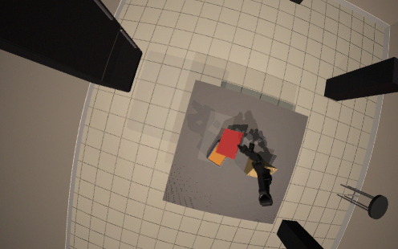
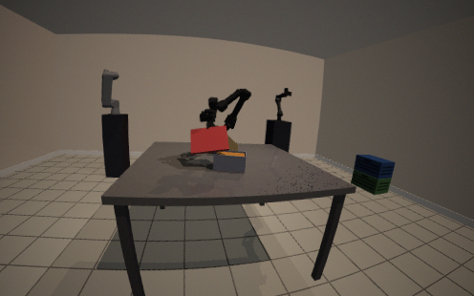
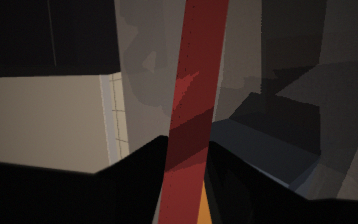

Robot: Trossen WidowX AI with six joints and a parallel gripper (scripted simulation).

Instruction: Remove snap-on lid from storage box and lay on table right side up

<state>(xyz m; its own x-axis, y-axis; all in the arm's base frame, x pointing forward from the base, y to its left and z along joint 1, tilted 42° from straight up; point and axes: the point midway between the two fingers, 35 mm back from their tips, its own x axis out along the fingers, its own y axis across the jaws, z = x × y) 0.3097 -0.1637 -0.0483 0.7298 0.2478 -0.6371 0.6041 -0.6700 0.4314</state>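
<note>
Now: gripper tip 6 cm short of the red lid and 5 cm above it. Round my gripper tip: storage box 10 cm ahead, 14 cm to the left, 18 cm below.
</note>
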